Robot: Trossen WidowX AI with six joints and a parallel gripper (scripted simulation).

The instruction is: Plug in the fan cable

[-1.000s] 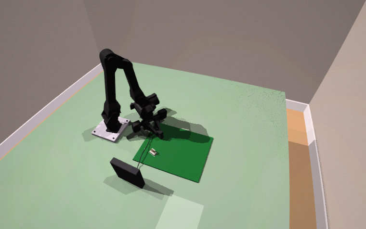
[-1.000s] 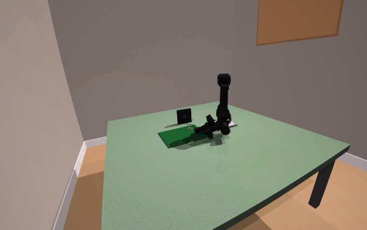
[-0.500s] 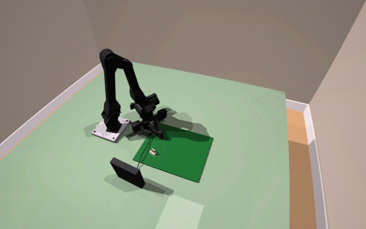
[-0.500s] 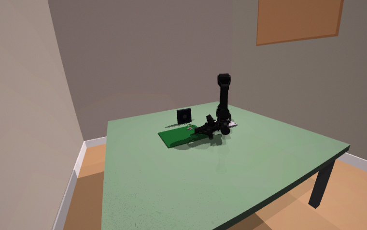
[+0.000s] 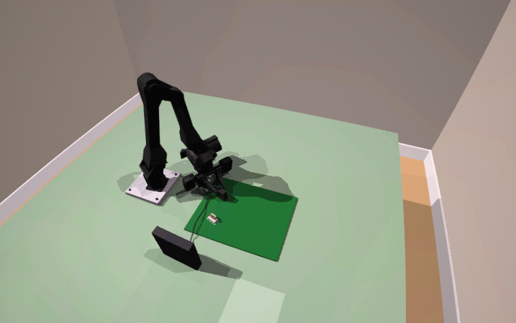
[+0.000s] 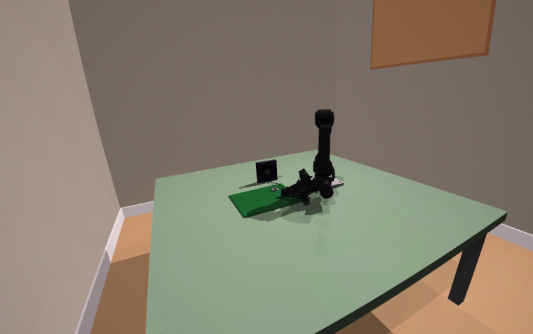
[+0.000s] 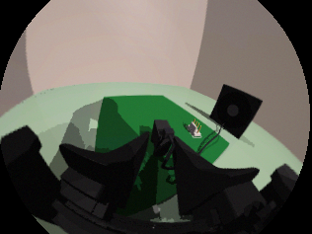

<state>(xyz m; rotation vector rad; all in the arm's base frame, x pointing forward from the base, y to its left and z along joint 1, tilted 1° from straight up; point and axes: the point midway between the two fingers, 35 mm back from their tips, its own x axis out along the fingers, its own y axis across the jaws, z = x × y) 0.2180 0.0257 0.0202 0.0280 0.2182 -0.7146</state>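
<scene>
Now: the dark plug 10 mm to the right of my gripper tip and 10 mm below it. Round my gripper tip: black fan (230 mm to the right, 50 mm behind, 30 mm above); green board (90 mm ahead, 50 mm to the right, 50 mm below).
</scene>
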